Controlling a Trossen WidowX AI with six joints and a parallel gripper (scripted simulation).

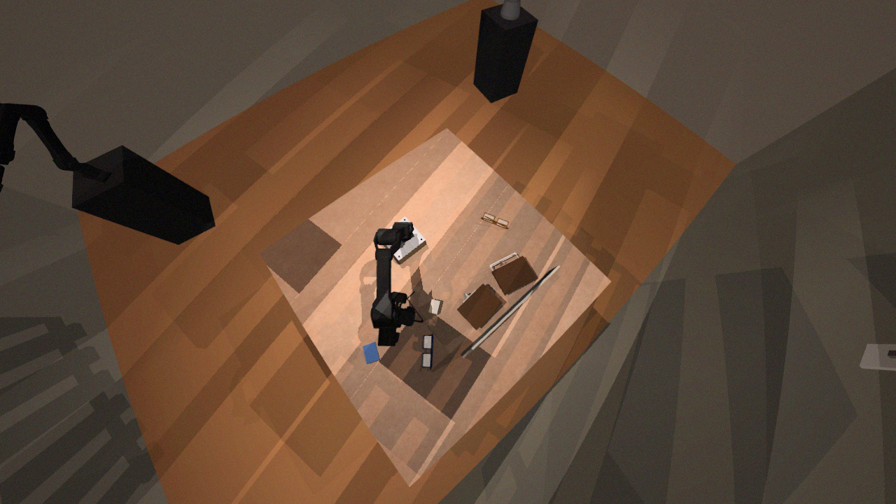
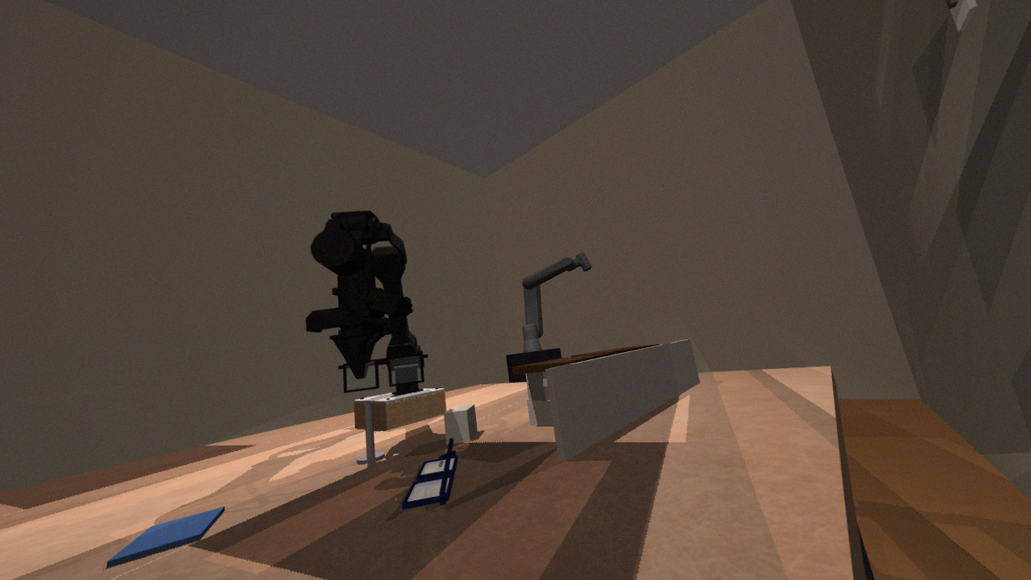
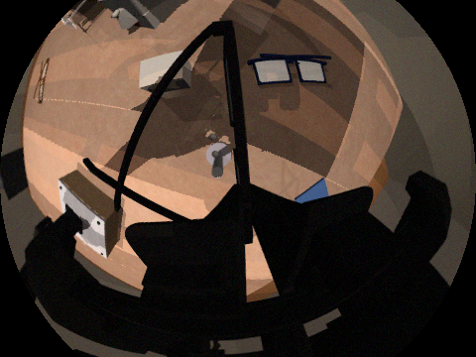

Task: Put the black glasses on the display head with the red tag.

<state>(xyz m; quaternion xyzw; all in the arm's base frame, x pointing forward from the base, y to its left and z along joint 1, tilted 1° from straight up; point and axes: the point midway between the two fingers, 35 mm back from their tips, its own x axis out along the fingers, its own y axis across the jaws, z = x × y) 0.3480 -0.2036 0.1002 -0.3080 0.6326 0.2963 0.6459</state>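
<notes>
The grey post lies 10 mm behind my gripper tip, 10 mm to the left of it and 100 mm below it. Also, from my gripper tip: white cube: 30 mm ahead, 150 mm to the left, 100 mm below; blue pad: 60 mm ahead, 200 mm to the right, 120 mm below; grey display head: 110 mm ahead, 320 mm to the left, 70 mm below.
</notes>
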